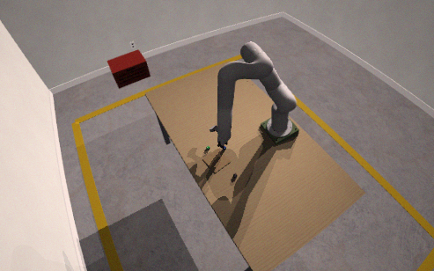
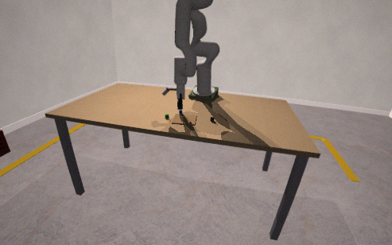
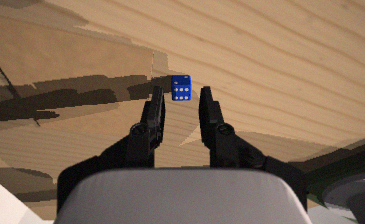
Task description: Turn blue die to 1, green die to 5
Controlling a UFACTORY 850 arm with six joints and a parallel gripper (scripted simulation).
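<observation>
The blue die lies 1 cm to the left of my hand and 5 cm below it. Round my hand: mat: 9 cm ahead, 7 cm to the left, 5 cm below; black die: 3 cm ahead, 23 cm to the left, 5 cm below; green die: 10 cm ahead, 5 cm to the right, 5 cm below.
</observation>
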